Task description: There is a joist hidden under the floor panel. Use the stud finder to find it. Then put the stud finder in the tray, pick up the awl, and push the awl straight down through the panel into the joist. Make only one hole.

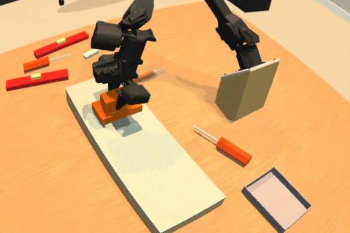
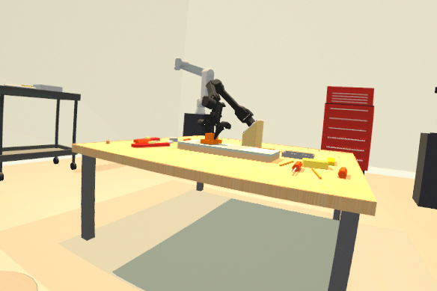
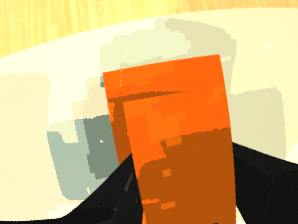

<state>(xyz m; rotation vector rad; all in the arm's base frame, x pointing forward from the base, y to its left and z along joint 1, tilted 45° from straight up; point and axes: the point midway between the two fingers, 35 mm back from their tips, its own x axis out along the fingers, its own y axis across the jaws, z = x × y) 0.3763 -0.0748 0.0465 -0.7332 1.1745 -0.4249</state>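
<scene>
The indicator window lies 4 cm behind my gripper tip and 3 cm above it. Round my gripper tip: white block: 33 cm to the right, 6 cm below, 4 cm behind; then awl: 19 cm behind, 14 cm to the right, 6 cm below; then orange stud finder: 2 cm behind, 2 cm above.
</scene>
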